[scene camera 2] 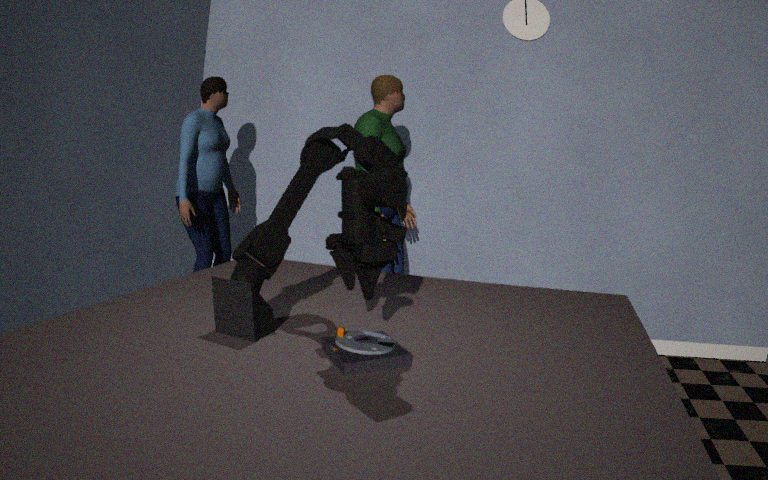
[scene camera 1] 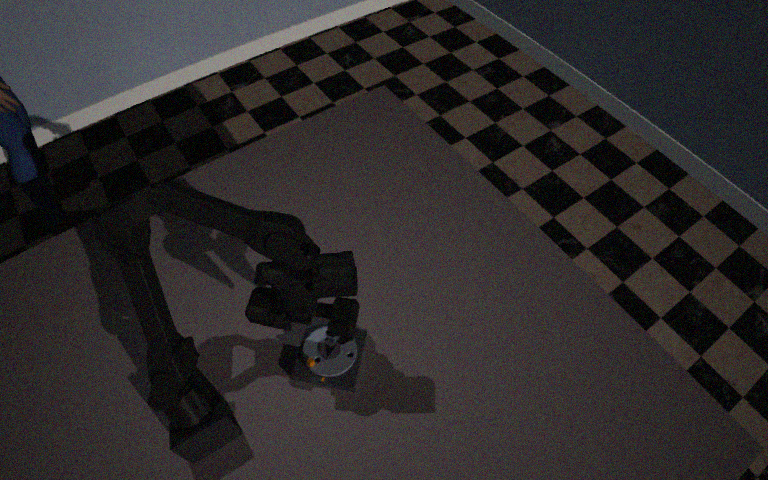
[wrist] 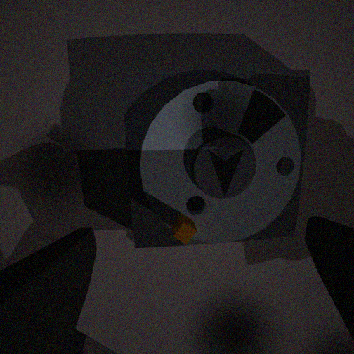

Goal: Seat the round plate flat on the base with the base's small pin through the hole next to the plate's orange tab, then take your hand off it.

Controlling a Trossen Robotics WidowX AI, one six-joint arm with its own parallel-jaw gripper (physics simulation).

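Places are measured from the arm's base along level axes (x back, y right, z up), in metres.
Pixels of known places: gripper, fingertip midpoint: [scene camera 2: 359, 294] [scene camera 1: 311, 331]; arm's base, link origin: [scene camera 2: 240, 292] [scene camera 1: 195, 421].
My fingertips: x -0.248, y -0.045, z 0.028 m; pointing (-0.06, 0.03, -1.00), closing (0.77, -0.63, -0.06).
Observation:
For each thing: its top centre in the pictures, then the offset to it from my fingertips. "*": a spot on its surface instead. Level surfaces: height alone.
- round grey plate, top centre: [scene camera 2: 366, 330] [scene camera 1: 329, 345] dz -0.059, dx -0.023, dy +0.015 m
- dark square base, top centre: [scene camera 2: 365, 338] [scene camera 1: 329, 349] dz -0.075, dx -0.022, dy +0.016 m
- brown table, surface height: dz -0.113 m
- small orange mark, surface spot: [scene camera 2: 334, 349] [scene camera 1: 323, 380] * dz -0.089, dx +0.015, dy +0.061 m
The round grey plate [scene camera 1: 338, 368] [scene camera 2: 362, 349] [wrist: 165, 135] lies on the dark square base [scene camera 1: 350, 380] [scene camera 2: 368, 365] [wrist: 300, 85], around its central hub. Its orange tab [scene camera 1: 310, 362] [scene camera 2: 340, 332] [wrist: 185, 233] stands up at the rim, at the lower left in the wrist view. The hole beside the tab [wrist: 196, 205] looks dark. The small pin does not show, and I cannot tell whether it is in that hole or whether the plate is fully flat. My gripper [scene camera 2: 360, 298] [wrist: 202, 234] is open and empty, above the plate and apart from it.
The arm's base block [scene camera 1: 206, 438] [scene camera 2: 232, 308] stands on the brown table [scene camera 1: 481, 339] [scene camera 2: 509, 396], left of the plate's base. A small orange mark [scene camera 1: 322, 379] [scene camera 2: 334, 349] shows on the plate's base near the tab. Two people [scene camera 2: 205, 152] [scene camera 2: 380, 121] stand behind the table.

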